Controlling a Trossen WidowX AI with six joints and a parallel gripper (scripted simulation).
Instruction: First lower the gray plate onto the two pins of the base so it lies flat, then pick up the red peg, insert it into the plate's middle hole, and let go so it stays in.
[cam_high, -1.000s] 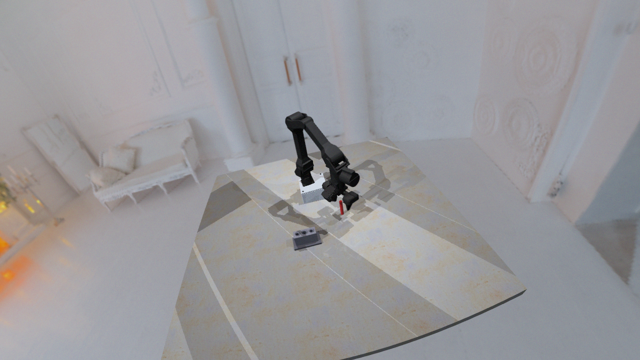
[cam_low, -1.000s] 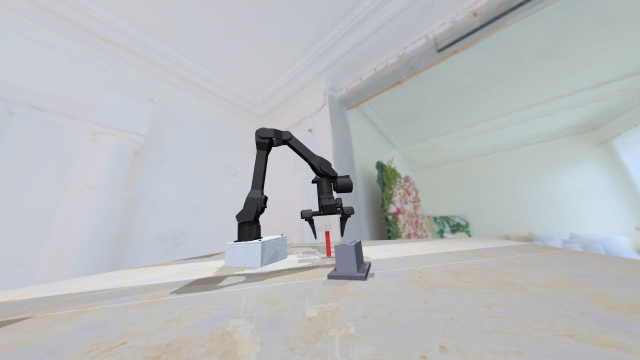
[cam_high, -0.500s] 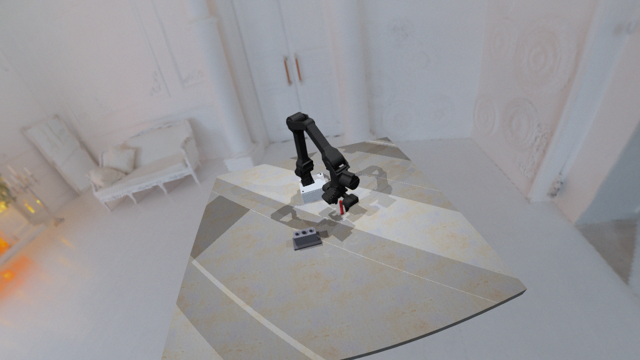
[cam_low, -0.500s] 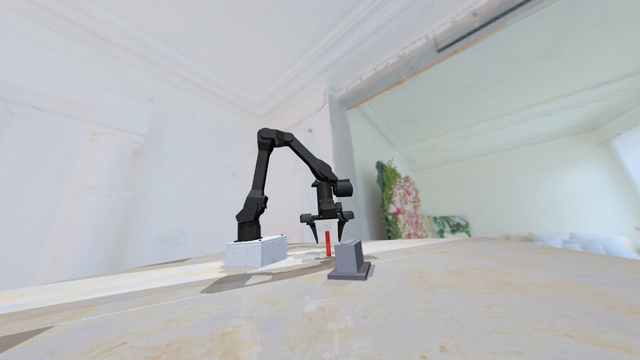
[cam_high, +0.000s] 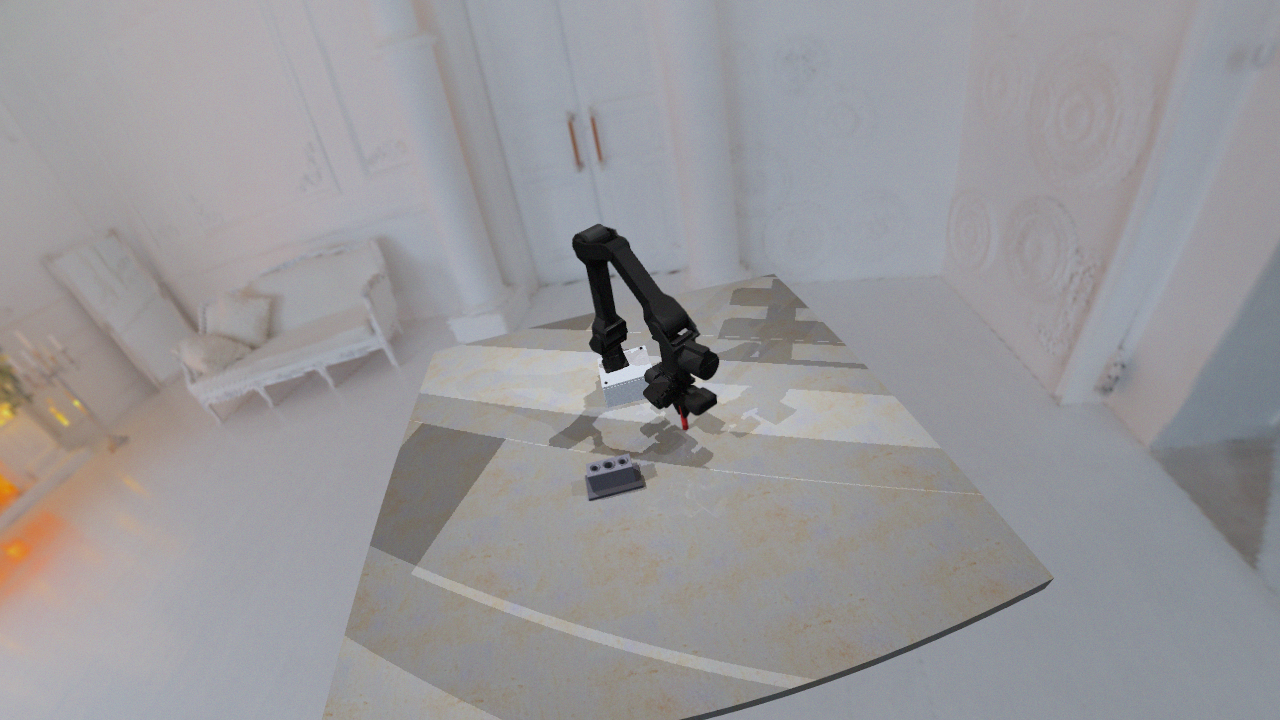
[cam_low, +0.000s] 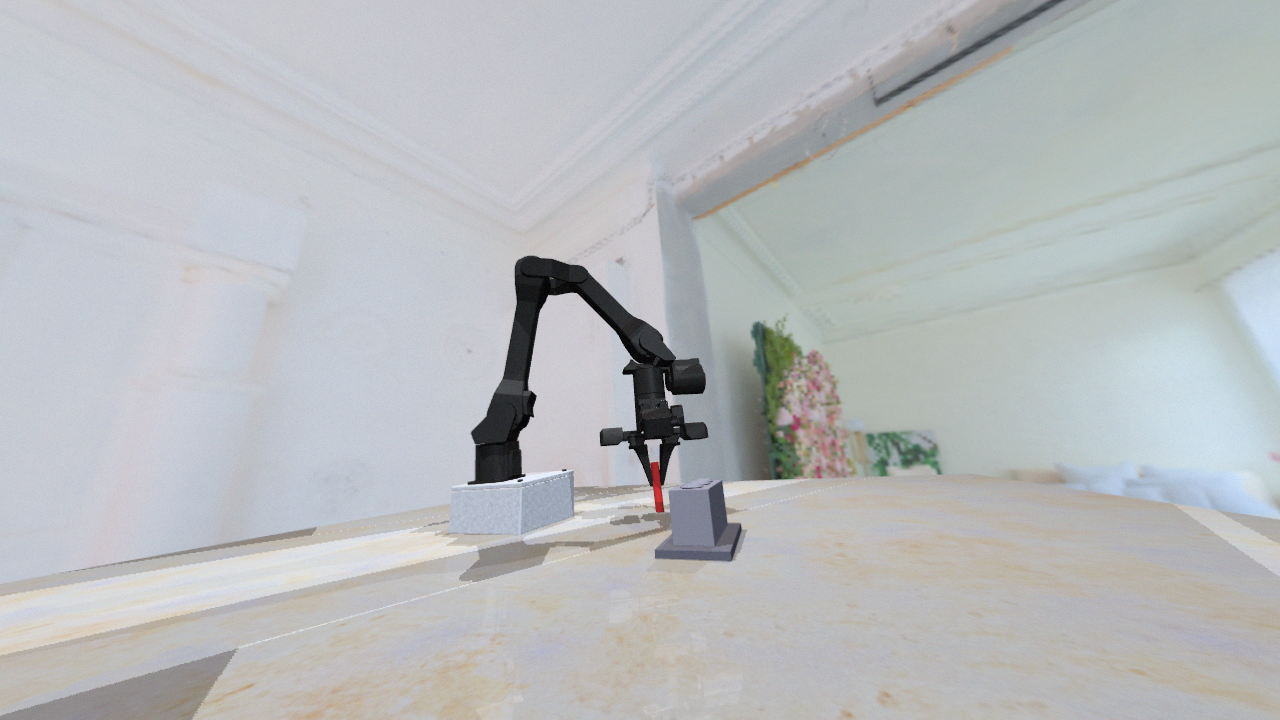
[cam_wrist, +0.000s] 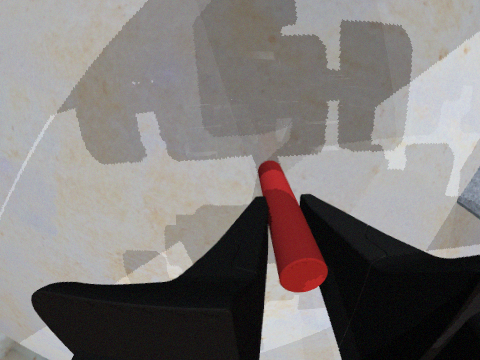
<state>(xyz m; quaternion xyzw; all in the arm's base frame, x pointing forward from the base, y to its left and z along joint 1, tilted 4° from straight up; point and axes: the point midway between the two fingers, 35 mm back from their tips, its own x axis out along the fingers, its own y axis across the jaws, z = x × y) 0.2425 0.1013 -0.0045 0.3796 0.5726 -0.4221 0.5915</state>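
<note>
Right now the gray plate is 10 cm ahead of my gripper tip and 20 cm to the right of it. The rest, counted from my gripper tip: base: 10 cm ahead, 20 cm to the right, 3 cm below; red peg: right at my gripper tip.
</note>
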